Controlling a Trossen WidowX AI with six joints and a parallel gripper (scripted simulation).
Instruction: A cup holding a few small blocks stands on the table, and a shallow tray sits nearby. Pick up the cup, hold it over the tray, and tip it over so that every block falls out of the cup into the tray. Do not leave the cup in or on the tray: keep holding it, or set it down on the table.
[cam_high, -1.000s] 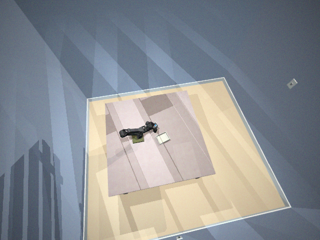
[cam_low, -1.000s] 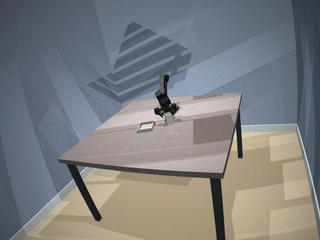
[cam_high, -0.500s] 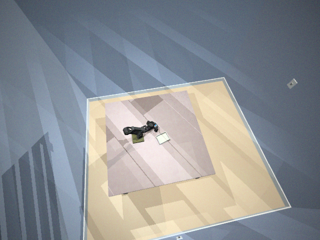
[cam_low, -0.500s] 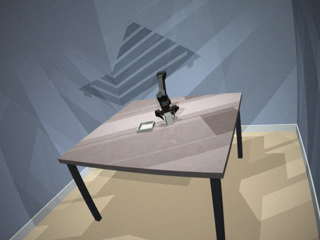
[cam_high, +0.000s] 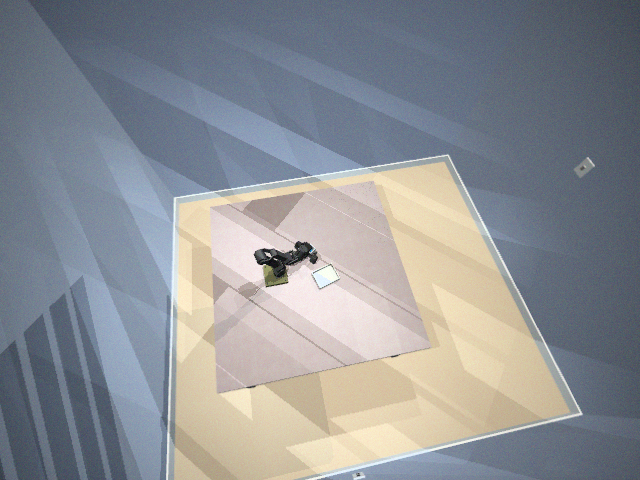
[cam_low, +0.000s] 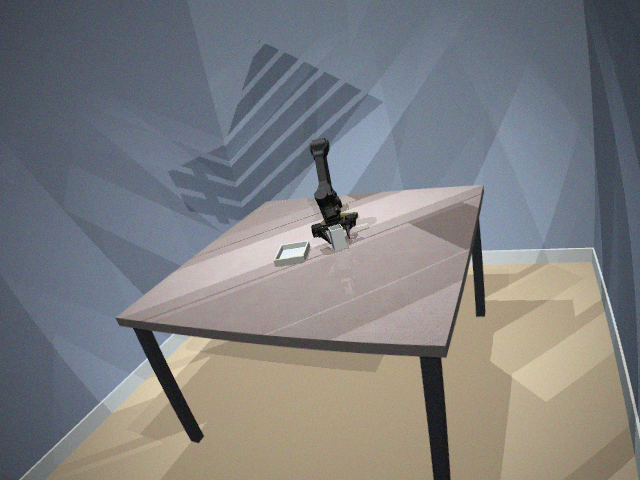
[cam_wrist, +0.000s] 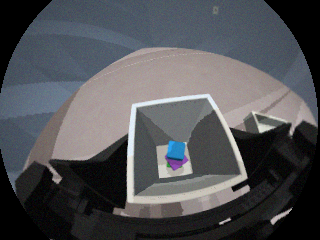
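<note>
My gripper tip is 30 mm past the purple block, 20 mm to the left of it and 10 mm above it. Round my gripper tip: square cup 20 mm behind, 20 mm to the right, 20 mm below; then blue block 20 mm behind, 20 mm to the right, 10 mm above.
</note>
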